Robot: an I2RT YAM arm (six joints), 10 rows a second.
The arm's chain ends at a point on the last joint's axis. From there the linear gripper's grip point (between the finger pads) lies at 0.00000 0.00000 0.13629 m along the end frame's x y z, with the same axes.
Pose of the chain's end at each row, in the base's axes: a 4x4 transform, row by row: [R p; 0 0 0 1], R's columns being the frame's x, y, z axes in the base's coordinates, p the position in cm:
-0.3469 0.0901 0.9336 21.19; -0.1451 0.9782 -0.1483 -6.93; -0.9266 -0.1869 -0.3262 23.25; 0 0 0 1
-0.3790 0.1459 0.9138 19.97; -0.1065 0.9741 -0.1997 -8.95; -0.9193 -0.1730 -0.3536 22.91; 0 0 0 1
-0.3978 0.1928 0.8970 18.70; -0.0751 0.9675 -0.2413 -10.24; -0.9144 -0.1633 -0.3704 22.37; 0 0 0 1
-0.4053 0.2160 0.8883 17.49; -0.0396 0.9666 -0.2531 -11.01; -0.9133 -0.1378 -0.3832 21.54; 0 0 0 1
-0.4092 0.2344 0.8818 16.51; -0.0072 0.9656 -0.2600 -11.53; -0.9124 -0.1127 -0.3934 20.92; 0 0 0 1
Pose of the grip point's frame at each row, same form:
-0.3469 0.0901 0.9336 33.91; -0.1451 0.9782 -0.1483 -8.95; -0.9266 -0.1869 -0.3262 18.80; 0 0 0 1
-0.3790 0.1459 0.9138 32.42; -0.1065 0.9741 -0.1997 -11.67; -0.9193 -0.1730 -0.3536 18.09; 0 0 0 1
-0.3978 0.1928 0.8970 30.93; -0.0751 0.9675 -0.2413 -13.53; -0.9144 -0.1633 -0.3704 17.32; 0 0 0 1
-0.4053 0.2160 0.8883 29.60; -0.0396 0.9666 -0.2531 -14.46; -0.9133 -0.1378 -0.3832 16.32; 0 0 0 1
-0.4092 0.2344 0.8818 28.53; -0.0072 0.9656 -0.2600 -15.07; -0.9124 -0.1127 -0.3934 15.56; 0 0 0 1

